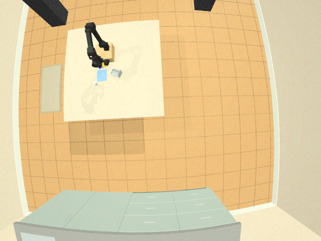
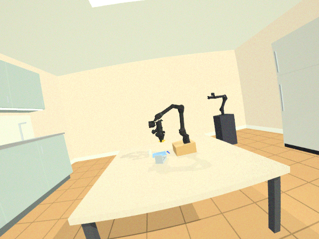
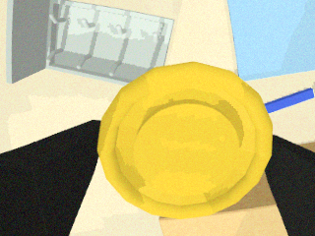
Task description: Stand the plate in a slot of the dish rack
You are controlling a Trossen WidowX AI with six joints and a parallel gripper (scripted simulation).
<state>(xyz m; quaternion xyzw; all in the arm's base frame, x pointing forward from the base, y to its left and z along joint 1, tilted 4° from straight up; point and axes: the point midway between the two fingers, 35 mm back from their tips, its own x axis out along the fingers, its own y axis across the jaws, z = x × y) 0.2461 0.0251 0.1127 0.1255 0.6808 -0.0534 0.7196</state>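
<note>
The dish rack lies 30 mm ahead of my gripper tip, 80 mm to the left of it and 140 mm below it. Also, from my gripper tip: blue mat 50 mm ahead, 110 mm to the right, 160 mm below; then yellow plate 10 mm above.
</note>
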